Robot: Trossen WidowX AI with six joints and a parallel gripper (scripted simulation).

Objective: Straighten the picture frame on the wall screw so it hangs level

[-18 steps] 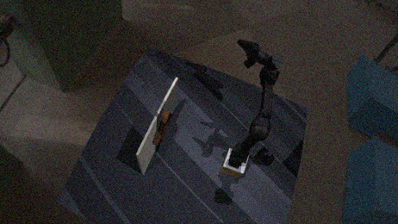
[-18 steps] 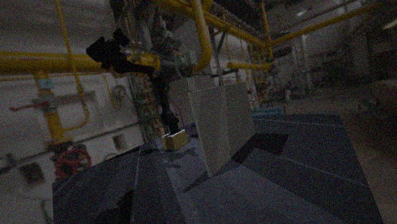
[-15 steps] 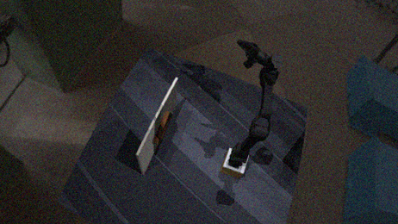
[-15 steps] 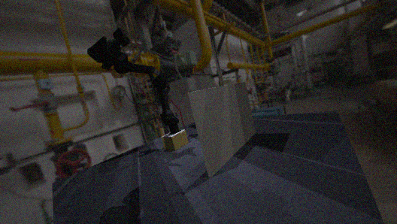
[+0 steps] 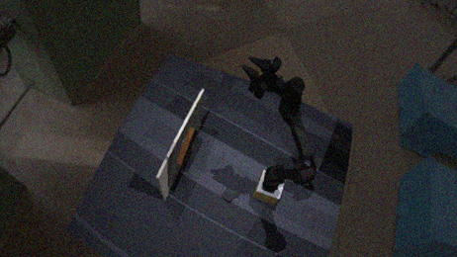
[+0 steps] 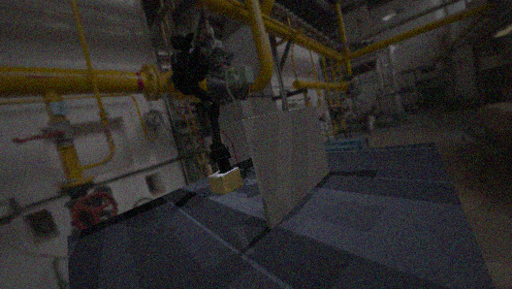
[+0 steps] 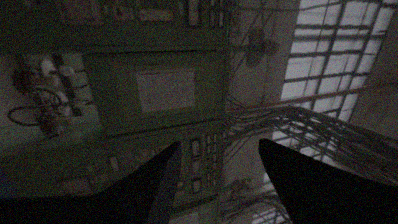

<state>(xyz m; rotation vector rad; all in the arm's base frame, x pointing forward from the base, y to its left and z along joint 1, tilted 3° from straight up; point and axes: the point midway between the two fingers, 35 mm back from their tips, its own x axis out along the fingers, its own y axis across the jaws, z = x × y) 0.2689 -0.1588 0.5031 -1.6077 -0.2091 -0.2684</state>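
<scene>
Right now my gripper tip is 140 mm short of the picture frame, 190 mm to the right of it and 440 mm above it. Round my gripper tip: wall panel 150 mm ahead, 200 mm to the left, 450 mm below.
</scene>
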